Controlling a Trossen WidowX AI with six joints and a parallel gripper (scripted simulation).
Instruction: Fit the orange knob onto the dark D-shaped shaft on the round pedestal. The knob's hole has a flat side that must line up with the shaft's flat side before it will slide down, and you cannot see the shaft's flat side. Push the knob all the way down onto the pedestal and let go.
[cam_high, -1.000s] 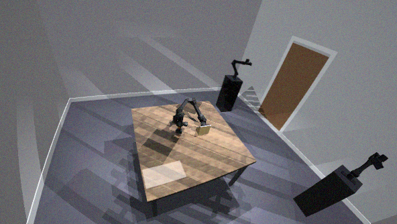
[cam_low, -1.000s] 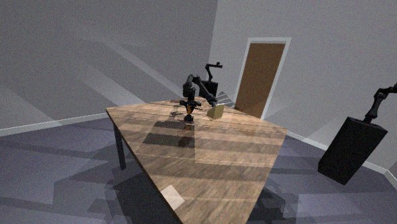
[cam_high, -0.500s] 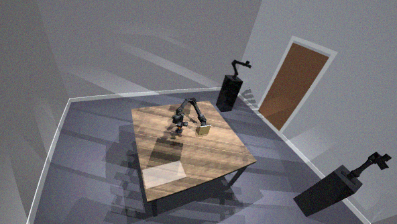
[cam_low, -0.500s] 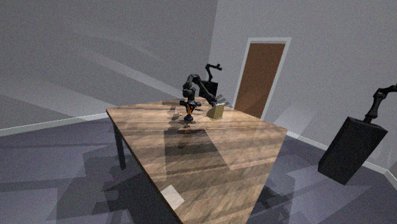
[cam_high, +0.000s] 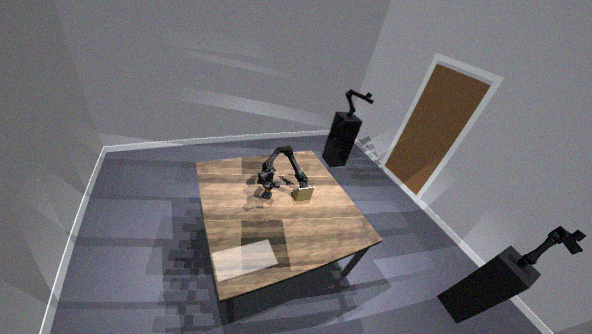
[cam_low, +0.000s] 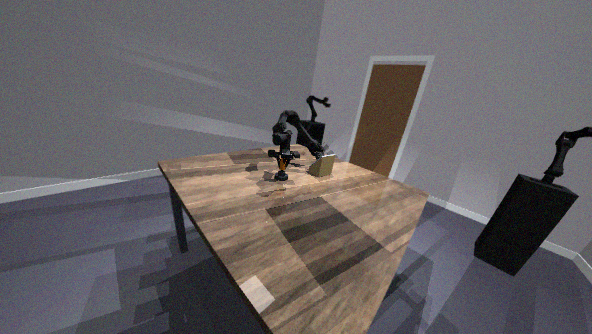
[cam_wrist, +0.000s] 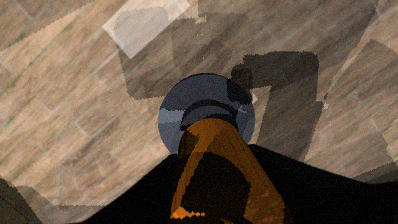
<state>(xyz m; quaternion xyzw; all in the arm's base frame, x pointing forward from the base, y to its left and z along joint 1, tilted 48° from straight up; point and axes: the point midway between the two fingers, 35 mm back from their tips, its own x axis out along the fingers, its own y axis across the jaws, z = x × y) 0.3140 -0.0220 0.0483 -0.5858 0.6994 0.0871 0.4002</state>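
Now: gripper tip 20 mm below the orange knob. Also, from my gripper tip: round pedestal (40 mm below).
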